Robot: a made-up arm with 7 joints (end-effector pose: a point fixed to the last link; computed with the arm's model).
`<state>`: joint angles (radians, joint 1 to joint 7).
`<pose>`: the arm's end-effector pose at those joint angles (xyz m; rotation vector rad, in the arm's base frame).
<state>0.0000 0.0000 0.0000 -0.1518 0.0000 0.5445 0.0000</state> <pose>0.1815 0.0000 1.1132 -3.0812 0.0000 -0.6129</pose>
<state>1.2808 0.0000 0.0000 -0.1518 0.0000 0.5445 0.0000</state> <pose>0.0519 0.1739 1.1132 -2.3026 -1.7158 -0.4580</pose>
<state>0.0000 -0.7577 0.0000 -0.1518 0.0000 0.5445 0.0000</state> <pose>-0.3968 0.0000 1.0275 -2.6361 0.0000 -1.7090</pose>
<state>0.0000 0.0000 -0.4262 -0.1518 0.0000 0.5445 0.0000</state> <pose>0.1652 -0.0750 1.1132 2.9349 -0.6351 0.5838</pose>
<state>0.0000 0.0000 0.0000 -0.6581 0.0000 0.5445 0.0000</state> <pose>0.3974 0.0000 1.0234 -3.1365 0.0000 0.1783</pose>
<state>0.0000 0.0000 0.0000 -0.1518 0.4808 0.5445 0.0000</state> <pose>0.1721 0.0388 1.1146 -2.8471 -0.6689 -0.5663</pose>
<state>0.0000 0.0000 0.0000 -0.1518 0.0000 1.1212 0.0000</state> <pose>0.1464 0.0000 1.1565 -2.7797 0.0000 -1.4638</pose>
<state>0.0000 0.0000 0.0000 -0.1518 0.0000 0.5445 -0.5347</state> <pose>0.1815 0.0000 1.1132 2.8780 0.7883 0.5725</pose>
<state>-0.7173 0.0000 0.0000 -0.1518 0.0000 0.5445 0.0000</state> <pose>0.1368 -0.1193 1.1132 2.7658 -1.0368 0.5502</pose>
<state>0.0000 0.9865 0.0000 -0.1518 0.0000 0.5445 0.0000</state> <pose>0.7417 0.0000 0.6169 -3.0041 0.0000 0.9191</pose>
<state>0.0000 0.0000 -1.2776 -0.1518 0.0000 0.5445 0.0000</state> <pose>0.0524 -0.1737 1.1132 2.3057 -1.7124 0.4586</pose>
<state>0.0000 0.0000 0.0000 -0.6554 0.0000 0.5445 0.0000</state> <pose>0.3964 0.0000 1.0242 -3.1368 0.0000 0.1741</pose>
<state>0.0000 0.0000 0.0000 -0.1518 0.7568 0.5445 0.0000</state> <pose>0.1589 0.0576 1.1166 -2.6541 -1.0113 -0.5279</pose>
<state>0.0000 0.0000 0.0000 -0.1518 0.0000 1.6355 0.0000</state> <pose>0.0995 0.0000 1.1733 -2.3160 0.0000 -2.1226</pose>
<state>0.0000 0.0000 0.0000 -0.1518 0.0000 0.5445 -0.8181</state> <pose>0.1815 0.0000 1.1132 2.6954 1.1684 0.5361</pose>
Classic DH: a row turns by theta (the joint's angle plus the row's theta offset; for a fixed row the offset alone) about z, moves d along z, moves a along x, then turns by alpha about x. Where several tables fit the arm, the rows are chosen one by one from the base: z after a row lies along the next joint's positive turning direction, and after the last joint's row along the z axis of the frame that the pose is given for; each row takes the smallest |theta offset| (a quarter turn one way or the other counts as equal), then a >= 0, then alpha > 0; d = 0 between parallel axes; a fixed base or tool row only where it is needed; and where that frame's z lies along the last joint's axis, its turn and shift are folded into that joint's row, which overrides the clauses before.
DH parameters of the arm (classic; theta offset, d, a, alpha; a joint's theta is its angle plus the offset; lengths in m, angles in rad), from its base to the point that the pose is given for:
joint 1: 0 0.344 0 -1.5708
joint 2: 0 0 0 1.5708
joint 3: 0 0.307 0.116 1.5708
joint 4: 0 0 -0.089 -1.5708
joint 5: 0 0.416 0 1.5708
joint 6: 0 0 0.098 1.5708
joint 7: 0 0 0 0

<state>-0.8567 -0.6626 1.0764 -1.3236 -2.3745 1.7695 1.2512</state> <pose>0.3360 0.4206 0.9084 -0.0256 -0.3557 1.7414</pose>
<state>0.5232 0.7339 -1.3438 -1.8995 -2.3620 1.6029 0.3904</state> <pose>0.5288 -0.4035 0.4133 0.2923 0.3203 -0.7082</pose>
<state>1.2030 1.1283 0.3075 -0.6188 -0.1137 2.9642 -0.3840</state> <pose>0.2096 0.7555 0.4888 -1.4636 -1.5413 -1.2574</pose>
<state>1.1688 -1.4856 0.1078 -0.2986 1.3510 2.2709 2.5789</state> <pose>-0.2685 -0.7435 0.5799 -0.6727 -1.1754 1.2432</pose>
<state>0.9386 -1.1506 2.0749 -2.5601 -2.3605 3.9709 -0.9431</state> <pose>-0.2945 0.0636 0.1743 -2.6569 -0.0200 -0.9344</pose>
